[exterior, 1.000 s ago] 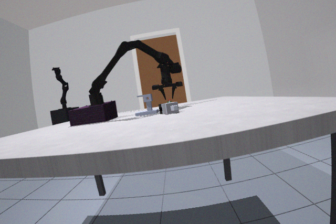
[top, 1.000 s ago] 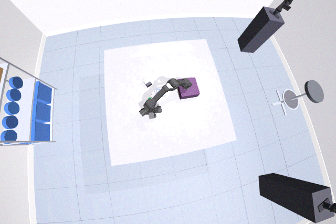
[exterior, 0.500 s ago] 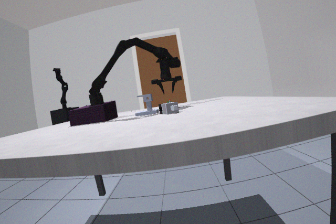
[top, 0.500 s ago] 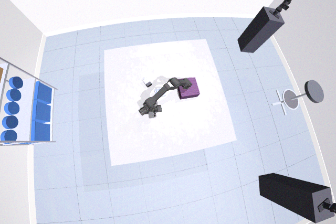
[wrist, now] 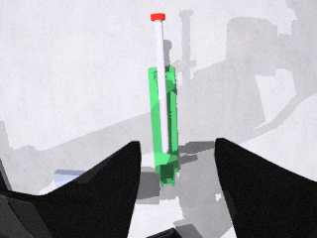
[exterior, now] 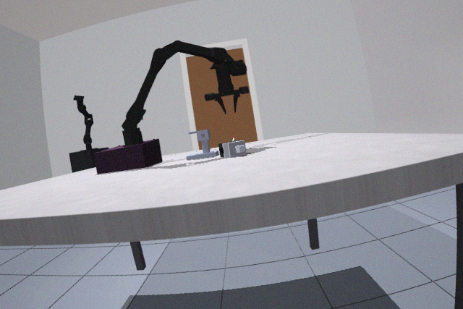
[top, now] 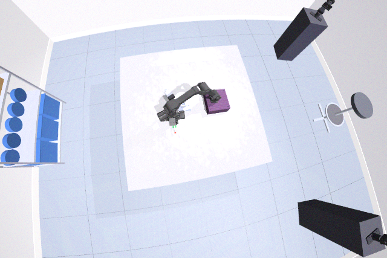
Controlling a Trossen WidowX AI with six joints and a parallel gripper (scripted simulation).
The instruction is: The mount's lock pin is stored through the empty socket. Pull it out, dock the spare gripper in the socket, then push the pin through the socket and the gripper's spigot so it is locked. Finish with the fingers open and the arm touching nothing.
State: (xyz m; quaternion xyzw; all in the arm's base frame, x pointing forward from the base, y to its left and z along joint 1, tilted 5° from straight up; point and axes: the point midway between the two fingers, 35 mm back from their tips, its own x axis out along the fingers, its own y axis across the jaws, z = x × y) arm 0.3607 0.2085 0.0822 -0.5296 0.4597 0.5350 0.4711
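The spare gripper is 280 mm to the right of my gripper tip, 130 mm below it and 40 mm ahead of it. Round my gripper tip: grey mount (160 mm to the right, 100 mm below, 90 mm behind).
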